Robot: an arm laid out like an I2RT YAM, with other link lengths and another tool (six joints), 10 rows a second.
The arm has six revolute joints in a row. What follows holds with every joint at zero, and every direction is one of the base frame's.
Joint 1 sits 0.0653 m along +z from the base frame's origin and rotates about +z.
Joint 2 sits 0.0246 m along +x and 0.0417 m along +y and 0.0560 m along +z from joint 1 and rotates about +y.
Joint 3 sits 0.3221 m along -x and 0.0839 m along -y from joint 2 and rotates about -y.
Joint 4 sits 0.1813 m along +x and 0.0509 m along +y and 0.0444 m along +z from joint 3 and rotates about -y.
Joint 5 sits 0.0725 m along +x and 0.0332 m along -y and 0.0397 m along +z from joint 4 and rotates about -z.
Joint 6 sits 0.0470 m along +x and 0.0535 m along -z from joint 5 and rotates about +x.
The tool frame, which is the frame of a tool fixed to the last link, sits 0.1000 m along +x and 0.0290 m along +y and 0.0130 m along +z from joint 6; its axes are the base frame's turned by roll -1.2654, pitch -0.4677 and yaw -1.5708 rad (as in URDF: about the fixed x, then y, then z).
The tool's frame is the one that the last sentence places.
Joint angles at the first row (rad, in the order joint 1, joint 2, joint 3, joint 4, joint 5, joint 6):
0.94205, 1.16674, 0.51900, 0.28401, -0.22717, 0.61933
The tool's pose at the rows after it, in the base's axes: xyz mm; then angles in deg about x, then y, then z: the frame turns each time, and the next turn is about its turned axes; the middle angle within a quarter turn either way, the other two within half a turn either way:
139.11 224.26 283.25 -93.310 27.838 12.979
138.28 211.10 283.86 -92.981 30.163 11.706
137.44 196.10 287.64 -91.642 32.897 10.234
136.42 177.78 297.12 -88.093 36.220 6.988
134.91 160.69 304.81 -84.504 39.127 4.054
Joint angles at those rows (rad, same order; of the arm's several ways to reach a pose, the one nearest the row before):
0.93899, 1.11792, 0.51864, 0.24203, -0.19590, 0.60749
0.92983, 1.06259, 0.50870, 0.20389, -0.16043, 0.59872
0.91648, 0.99623, 0.50184, 0.16652, -0.12457, 0.59757
0.89668, 0.91115, 0.49876, 0.13601, -0.08257, 0.59148
0.87196, 0.83485, 0.49536, 0.11080, -0.05274, 0.58998

